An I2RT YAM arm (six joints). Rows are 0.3 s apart.
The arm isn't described. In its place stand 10 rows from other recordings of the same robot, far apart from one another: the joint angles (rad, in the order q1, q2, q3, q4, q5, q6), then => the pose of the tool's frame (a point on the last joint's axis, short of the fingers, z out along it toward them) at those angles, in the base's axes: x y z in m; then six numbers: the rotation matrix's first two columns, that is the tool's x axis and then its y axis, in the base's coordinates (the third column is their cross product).
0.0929 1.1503 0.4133 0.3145 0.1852 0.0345 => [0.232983 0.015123 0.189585 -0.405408 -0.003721 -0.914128 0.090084 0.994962 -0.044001]
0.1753 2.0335 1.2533 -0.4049 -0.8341 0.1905 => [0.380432 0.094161 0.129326 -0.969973 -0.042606 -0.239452 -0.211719 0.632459 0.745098]
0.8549 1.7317 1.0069 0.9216 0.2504 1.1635 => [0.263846 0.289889 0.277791 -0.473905 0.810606 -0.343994 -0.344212 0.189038 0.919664]
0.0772 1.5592 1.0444 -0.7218 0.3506 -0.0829 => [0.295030 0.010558 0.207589 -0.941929 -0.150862 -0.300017 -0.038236 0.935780 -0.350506]
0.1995 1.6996 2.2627 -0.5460 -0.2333 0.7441 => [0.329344 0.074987 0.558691 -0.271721 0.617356 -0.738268 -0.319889 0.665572 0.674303]
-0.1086 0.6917 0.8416 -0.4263 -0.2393 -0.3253 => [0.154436 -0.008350 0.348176 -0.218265 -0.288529 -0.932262 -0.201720 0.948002 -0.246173]
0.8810 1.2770 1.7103 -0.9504 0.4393 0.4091 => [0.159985 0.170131 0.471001 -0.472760 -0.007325 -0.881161 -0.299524 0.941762 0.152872]
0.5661 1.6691 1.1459 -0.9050 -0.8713 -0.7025 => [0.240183 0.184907 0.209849 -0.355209 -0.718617 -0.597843 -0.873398 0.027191 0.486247]
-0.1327 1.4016 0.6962 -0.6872 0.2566 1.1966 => [0.217066 -0.038090 0.153853 -0.195946 0.934467 -0.297282 0.971087 0.227068 0.073690]
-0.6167 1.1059 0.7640 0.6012 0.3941 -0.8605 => [0.200833 -0.159135 0.351269 -0.498032 -0.505049 -0.704904 0.704221 0.238774 -0.668626]
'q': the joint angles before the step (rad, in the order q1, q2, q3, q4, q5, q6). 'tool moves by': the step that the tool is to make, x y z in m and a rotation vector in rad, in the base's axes. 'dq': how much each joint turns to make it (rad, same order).
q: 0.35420, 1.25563, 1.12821, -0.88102, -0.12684, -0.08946
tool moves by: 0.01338, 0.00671, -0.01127, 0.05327, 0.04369, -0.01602
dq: 0.00001, 0.05991, 0.00001, 0.04465, -0.04692, 0.04846
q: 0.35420, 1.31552, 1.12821, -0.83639, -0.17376, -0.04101
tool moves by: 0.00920, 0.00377, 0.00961, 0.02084, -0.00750, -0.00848
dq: -0.00001, 0.03431, 0.05986, -0.00838, -0.00993, 0.01640
